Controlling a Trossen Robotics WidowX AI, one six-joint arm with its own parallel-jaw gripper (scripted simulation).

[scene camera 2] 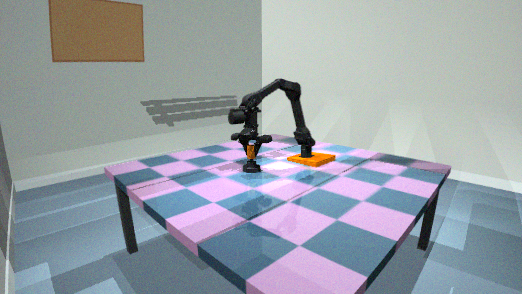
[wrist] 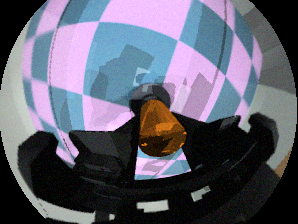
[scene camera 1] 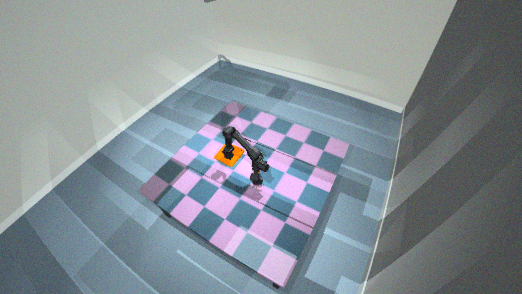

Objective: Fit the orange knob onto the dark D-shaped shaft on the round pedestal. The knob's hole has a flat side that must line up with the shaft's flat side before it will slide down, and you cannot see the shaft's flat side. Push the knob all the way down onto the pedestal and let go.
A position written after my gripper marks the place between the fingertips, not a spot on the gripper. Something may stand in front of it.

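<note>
Orange knob (wrist: 161,134), dark round pedestal (wrist: 146,92), my gripper (wrist: 154,115): visible.
</note>
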